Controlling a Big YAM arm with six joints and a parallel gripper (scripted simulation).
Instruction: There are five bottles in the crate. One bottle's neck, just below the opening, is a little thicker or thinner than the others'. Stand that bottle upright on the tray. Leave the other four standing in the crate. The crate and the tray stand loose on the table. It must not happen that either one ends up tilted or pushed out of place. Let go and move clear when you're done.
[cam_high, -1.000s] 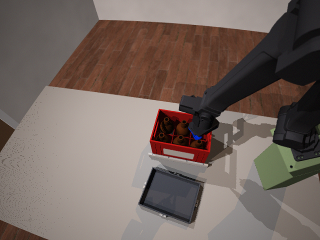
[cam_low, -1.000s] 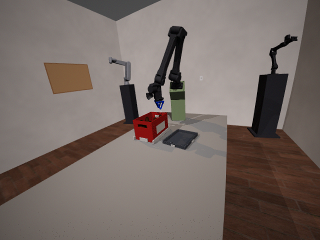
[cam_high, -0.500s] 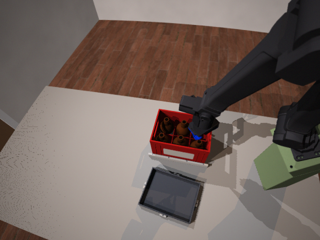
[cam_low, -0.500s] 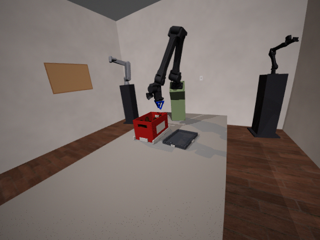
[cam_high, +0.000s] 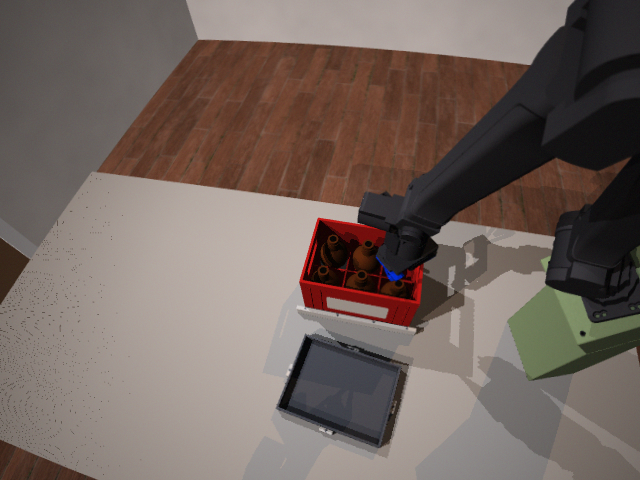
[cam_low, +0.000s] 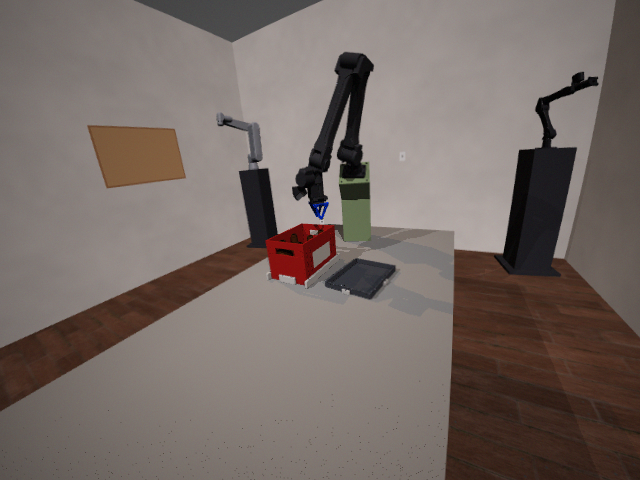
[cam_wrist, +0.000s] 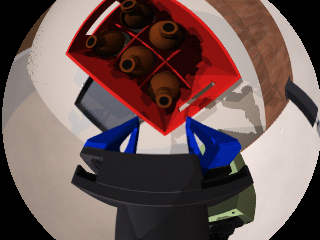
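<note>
The crate is 70 mm ahead of my hand, 60 mm to the right of it and 150 mm below it. Also, from my hand: dark grey tray: 130 mm ahead, 210 mm to the left, 220 mm below; then brown bottle: 170 mm ahead, 30 mm to the right, 140 mm below.
</note>
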